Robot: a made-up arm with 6 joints. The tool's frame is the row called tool.
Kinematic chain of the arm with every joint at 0, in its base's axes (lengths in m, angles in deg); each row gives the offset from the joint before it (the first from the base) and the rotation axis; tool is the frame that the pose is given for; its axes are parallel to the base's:
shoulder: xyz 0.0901 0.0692 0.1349 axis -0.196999 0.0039 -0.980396
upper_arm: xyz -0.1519 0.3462 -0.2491 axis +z
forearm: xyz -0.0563 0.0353 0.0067 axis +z
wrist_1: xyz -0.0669 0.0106 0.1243 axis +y
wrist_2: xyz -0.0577 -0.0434 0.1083 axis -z
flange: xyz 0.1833 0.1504 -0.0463 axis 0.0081 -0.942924 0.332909
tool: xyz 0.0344 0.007 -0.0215
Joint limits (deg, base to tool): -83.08..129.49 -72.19..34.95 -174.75..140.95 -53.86..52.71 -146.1..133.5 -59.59..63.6
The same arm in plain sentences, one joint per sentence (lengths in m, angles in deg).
The arm has six revolute joints in a row. What follows holds with every joint at zero, and every direction is one of the base frame's.
The first joint sits 0.0901 m along +x and 0.0692 m along +y and 0.1349 m along +z from the base frame's origin and rotates about the direction (-0.196999, 0.0039, -0.980396), from -83.08 to 129.49 deg.
The second joint sits 0.1519 m along -x and 0.3462 m along +y and 0.2491 m along -z from the first joint and rotates about +z, from -72.19 to 34.95 deg.
The third joint sits 0.0563 m along -x and 0.0353 m along +y and 0.0067 m along +z from the second joint and rotates about +z, from -174.75 to 140.95 deg.
The fourth joint sits 0.0669 m along -x and 0.0106 m along +y and 0.1243 m along +z from the third joint and rotates about +y, from -53.86 to 52.71 deg.
The fifth joint sits 0.0577 m along -x and 0.0434 m along -y and 0.1083 m along +z from the fourth joint and rotates about -z, from -146.1 to 133.5 deg.
The sixth joint sits 0.1833 m along +x and 0.1504 m along +y and 0.0463 m along -z from the fifth joint and rotates about the direction (0.0081, -0.942924, 0.332909), from -59.59 to 63.6 deg.
The tool frame, which is the frame that the pose is given for, sits 0.0344 m along +x and 0.007 m along +y and 0.0215 m along -z from the sixth joint; its axes are parallel to the base frame's.

